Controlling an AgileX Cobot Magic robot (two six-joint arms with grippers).
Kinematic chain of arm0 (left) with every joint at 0, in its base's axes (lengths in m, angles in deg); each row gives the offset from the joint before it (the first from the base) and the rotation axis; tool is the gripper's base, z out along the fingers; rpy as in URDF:
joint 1: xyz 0 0 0.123 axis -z
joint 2: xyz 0 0 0 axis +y
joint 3: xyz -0.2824 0 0.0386 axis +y
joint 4: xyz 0.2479 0 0.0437 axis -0.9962 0 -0.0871
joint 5: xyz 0 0 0 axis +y
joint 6: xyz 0.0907 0 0.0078 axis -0.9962 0 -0.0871
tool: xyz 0 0 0 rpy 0 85 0
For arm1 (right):
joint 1: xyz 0 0 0.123 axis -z
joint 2: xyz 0 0 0 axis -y
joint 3: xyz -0.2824 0 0.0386 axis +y
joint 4: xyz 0.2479 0 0.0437 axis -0.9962 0 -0.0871
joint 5: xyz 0 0 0 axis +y
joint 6: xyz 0.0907 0 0.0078 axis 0.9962 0 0.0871
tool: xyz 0 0 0 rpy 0 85 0
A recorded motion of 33 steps. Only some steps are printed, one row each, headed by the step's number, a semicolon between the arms.
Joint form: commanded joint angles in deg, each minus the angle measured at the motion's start. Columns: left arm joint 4, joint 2, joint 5, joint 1, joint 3, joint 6; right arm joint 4, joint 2, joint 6, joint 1, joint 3, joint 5.
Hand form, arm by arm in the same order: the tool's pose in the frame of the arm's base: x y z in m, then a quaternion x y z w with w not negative. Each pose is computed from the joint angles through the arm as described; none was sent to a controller.
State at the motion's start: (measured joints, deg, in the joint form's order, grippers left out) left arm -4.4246 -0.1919 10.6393 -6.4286 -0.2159 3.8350; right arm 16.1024 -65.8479 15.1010 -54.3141 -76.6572 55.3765
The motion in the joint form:
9: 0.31 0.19 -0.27 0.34 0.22 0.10; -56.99 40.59 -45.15 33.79 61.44 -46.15
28: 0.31 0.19 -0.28 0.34 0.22 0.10; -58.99 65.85 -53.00 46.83 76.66 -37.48
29: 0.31 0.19 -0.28 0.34 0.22 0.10; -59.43 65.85 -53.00 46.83 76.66 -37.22
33: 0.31 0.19 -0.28 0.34 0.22 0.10; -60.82 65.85 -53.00 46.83 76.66 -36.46
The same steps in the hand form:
9: 0.0557 0.0071 0.1967 -0.04288 0.73806 0.04119 0.67211; 0.0915 0.0445 0.2592 -0.10095 0.77042 0.20720 0.59442
28: 0.0557 0.0071 0.1967 -0.04287 0.73800 0.04119 0.67217; 0.0506 0.0259 0.1923 -0.09438 0.74952 0.14185 0.63968
29: 0.0557 0.0071 0.1967 -0.04287 0.73800 0.04119 0.67217; 0.0504 0.0263 0.1922 -0.09329 0.75020 0.14583 0.63814
33: 0.0557 0.0071 0.1967 -0.04287 0.73800 0.04119 0.67217; 0.0499 0.0276 0.1918 -0.08961 0.75199 0.15822 0.63359

